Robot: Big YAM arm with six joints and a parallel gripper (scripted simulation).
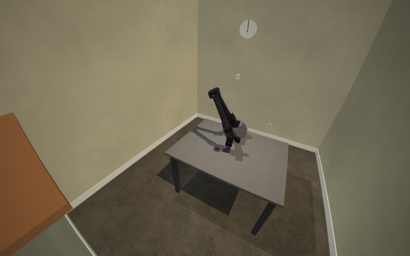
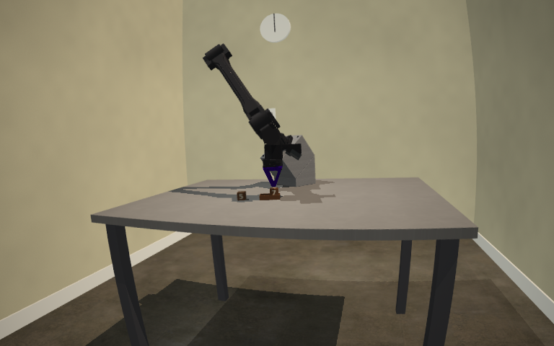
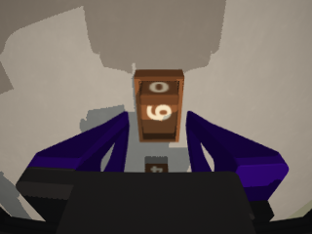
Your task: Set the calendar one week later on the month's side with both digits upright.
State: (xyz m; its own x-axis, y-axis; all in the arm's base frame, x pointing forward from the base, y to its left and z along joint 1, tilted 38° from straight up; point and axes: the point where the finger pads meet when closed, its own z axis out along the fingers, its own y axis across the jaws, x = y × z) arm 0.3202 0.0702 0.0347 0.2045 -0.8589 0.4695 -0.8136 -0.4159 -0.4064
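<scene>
The brown tray is 2 cm to the right of my hand and 5 cm below it.
</scene>
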